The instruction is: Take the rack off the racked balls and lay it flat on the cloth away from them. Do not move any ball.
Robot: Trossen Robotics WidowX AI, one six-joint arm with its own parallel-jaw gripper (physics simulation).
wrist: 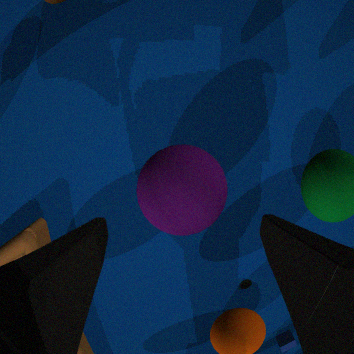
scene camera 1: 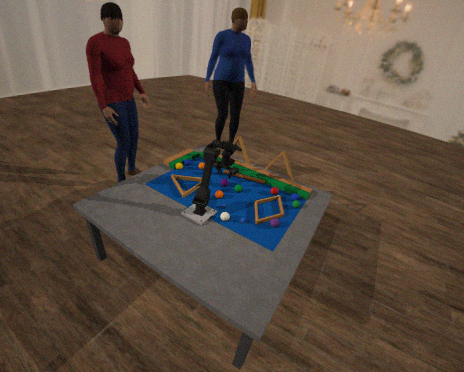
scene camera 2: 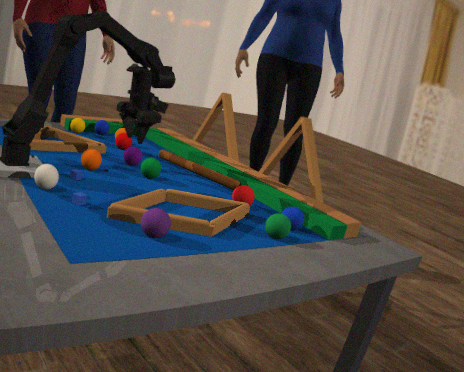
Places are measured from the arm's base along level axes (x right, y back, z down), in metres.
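Pixels of known places: gripper, fingertip midpoint: (wrist: 185, 226) (scene camera 1: 224, 177) (scene camera 2: 134, 140); arm's base, origin of the base link: (scene camera 1: 199, 211) (scene camera 2: 13, 162).
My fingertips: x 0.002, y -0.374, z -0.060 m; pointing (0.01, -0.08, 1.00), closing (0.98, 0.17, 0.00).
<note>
Ahead of a thing's pixels: the offset from my fingertips to its top centre. "*": to the spot under its first point. Level surfaces: height alone.
My gripper (scene camera 1: 231, 173) (scene camera 2: 141, 137) (wrist: 185, 226) is open and empty, pointing down above the purple ball {dy -0.002, dx +0.001, dz +0.018 m} (scene camera 1: 224, 182) (scene camera 2: 132, 156) (wrist: 182, 190), which shows between the fingers in the wrist view. A wooden triangular rack {dy +0.128, dx -0.266, dz +0.044 m} (scene camera 1: 177, 185) (scene camera 2: 65, 145) lies flat on the blue cloth {dz +0.074 m} (scene camera 1: 265, 237) (scene camera 2: 100, 245) at the left. A wooden diamond rack {dy +0.117, dx +0.375, dz +0.044 m} (scene camera 1: 256, 212) (scene camera 2: 205, 199) lies on the right, with a second purple ball {dy +0.258, dx +0.444, dz +0.018 m} (scene camera 1: 274, 222) (scene camera 2: 156, 223) by its near side. No balls show inside either rack.
An orange ball {dy +0.160, dx +0.031, dz +0.018 m} (scene camera 1: 219, 194) (scene camera 2: 91, 159) (wrist: 238, 331) and a green ball {dy +0.019, dx +0.118, dz +0.018 m} (scene camera 1: 238, 188) (scene camera 2: 151, 168) (wrist: 327, 186) lie near the gripper. A white ball {dy +0.353, dx +0.156, dz +0.018 m} (scene camera 1: 225, 216) (scene camera 2: 46, 176) lies near the arm's base. A wooden stick {dy -0.186, dx +0.093, dz +0.045 m} (scene camera 2: 200, 168) lies along the green cushion (scene camera 2: 270, 194). Wooden A-frames {* dy -0.397, dx +0.006, dz -0.067 m} (scene camera 2: 230, 125) {* dy -0.319, dx +0.401, dz -0.061 m} (scene camera 2: 312, 160) stand behind.
</note>
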